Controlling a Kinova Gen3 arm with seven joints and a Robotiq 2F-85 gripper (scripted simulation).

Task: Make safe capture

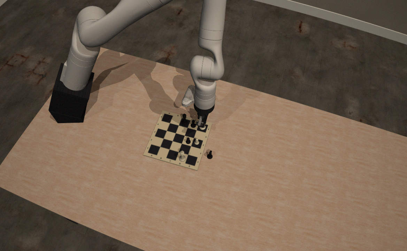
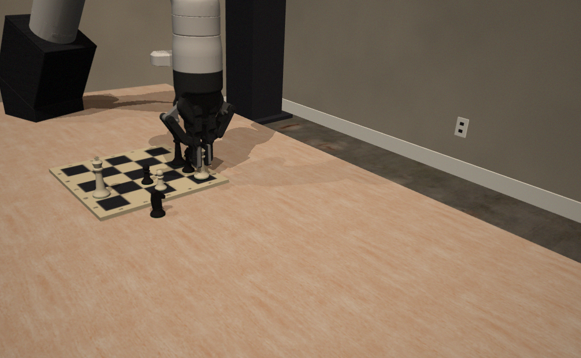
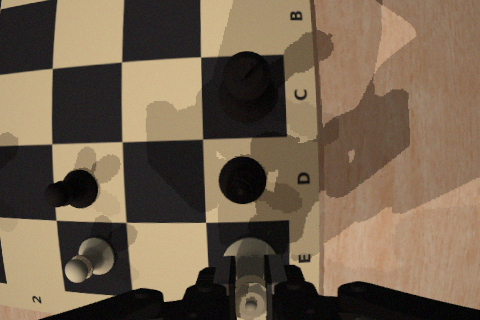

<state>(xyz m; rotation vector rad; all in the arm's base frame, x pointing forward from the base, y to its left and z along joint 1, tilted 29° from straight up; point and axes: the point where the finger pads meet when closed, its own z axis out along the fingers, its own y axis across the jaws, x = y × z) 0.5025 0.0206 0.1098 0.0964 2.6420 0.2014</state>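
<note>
Now: hand 10 mm above the white queen. From my hand the other things lie so: black pawn 80 mm to the right, 40 mm behind, 30 mm below; then white pawn 70 mm to the right, 30 mm below, 10 mm behind; then black king 80 mm behind, 10 mm below.
</note>
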